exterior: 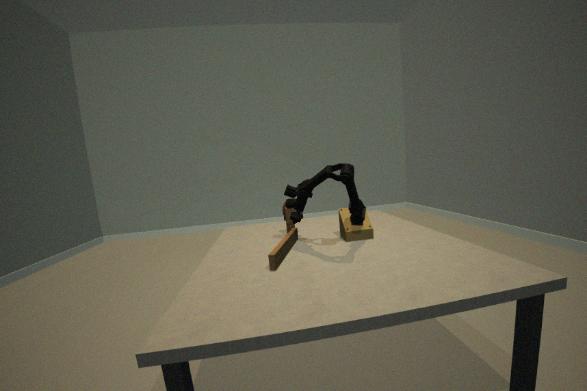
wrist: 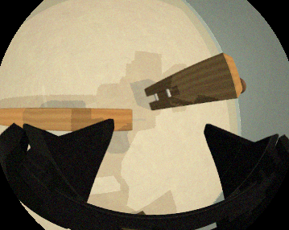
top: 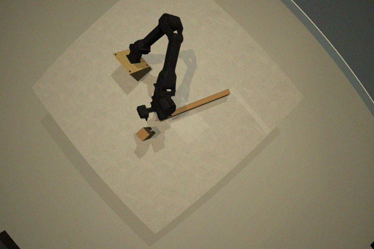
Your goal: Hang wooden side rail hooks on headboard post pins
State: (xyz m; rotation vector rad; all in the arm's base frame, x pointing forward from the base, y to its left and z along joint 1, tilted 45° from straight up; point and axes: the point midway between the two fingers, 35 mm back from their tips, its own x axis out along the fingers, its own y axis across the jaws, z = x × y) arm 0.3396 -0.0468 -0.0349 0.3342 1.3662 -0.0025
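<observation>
My gripper tip is now 40 mm short of the headboard post, 80 mm to the left of it and 40 mm above it.
</observation>
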